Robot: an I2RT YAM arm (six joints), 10 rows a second.
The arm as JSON. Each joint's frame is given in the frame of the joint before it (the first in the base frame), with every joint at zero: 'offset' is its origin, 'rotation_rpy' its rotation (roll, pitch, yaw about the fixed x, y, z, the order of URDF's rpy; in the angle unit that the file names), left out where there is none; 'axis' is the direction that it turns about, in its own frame. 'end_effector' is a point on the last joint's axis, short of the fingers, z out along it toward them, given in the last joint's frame.
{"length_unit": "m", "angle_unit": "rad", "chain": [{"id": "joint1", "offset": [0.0, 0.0, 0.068], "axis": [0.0, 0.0, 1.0]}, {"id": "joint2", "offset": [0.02, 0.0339, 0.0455], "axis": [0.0, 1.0, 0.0]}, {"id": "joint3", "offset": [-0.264, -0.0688, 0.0], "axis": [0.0, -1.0, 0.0]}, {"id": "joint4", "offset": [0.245, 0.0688, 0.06], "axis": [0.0, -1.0, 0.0]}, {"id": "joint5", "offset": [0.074, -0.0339, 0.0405], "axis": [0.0, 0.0, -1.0]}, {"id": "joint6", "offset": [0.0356, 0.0, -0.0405], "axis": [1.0, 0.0, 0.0]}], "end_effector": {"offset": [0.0, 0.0, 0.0], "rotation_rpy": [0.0, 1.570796, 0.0]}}
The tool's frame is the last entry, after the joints.
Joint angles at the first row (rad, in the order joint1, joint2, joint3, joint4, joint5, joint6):
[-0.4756, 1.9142, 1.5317, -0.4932, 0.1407, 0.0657]
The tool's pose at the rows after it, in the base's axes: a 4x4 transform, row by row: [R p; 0 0 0 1], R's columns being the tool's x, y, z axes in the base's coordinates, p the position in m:
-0.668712 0.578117 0.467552 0.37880; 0.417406 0.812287 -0.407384 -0.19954; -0.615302 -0.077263 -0.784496 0.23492; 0 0 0 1
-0.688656 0.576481 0.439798 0.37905; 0.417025 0.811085 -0.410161 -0.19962; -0.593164 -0.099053 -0.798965 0.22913; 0 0 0 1
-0.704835 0.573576 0.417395 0.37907; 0.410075 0.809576 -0.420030 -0.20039; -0.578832 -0.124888 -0.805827 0.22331; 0 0 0 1
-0.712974 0.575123 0.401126 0.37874; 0.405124 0.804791 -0.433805 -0.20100; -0.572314 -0.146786 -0.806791 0.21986; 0 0 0 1
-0.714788 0.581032 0.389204 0.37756; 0.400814 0.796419 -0.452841 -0.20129; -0.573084 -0.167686 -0.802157 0.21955; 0 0 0 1
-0.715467 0.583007 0.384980 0.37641; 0.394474 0.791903 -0.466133 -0.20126; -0.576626 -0.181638 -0.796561 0.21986; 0 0 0 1
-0.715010 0.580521 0.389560 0.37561; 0.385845 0.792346 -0.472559 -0.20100; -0.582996 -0.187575 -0.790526 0.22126; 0 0 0 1
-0.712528 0.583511 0.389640 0.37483; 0.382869 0.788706 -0.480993 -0.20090; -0.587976 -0.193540 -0.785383 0.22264; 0 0 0 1
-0.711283 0.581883 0.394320 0.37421; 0.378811 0.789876 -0.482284 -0.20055; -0.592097 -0.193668 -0.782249 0.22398; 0 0 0 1
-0.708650 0.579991 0.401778 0.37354; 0.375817 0.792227 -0.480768 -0.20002; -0.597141 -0.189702 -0.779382 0.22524; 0 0 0 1
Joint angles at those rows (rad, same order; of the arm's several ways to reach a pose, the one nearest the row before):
[-0.4724, 1.9287, 1.5324, -0.5203, 0.1506, 0.0683]
[-0.4709, 1.9417, 1.5342, -0.5370, 0.1667, 0.0600]
[-0.4709, 1.9523, 1.5294, -0.5384, 0.1860, 0.0465]
[-0.4709, 1.9574, 1.5239, -0.5354, 0.2060, 0.0384]
[-0.4709, 1.9543, 1.5175, -0.5311, 0.2290, 0.0338]
[-0.4709, 1.9490, 1.5097, -0.5233, 0.2431, 0.0277]
[-0.4709, 1.9421, 1.5033, -0.5143, 0.2469, 0.0200]
[-0.4709, 1.9367, 1.4995, -0.5096, 0.2546, 0.0185]
[-0.4709, 1.9313, 1.4960, -0.5056, 0.2536, 0.0153]
[-0.4709, 1.9252, 1.4911, -0.5001, 0.2487, 0.0138]

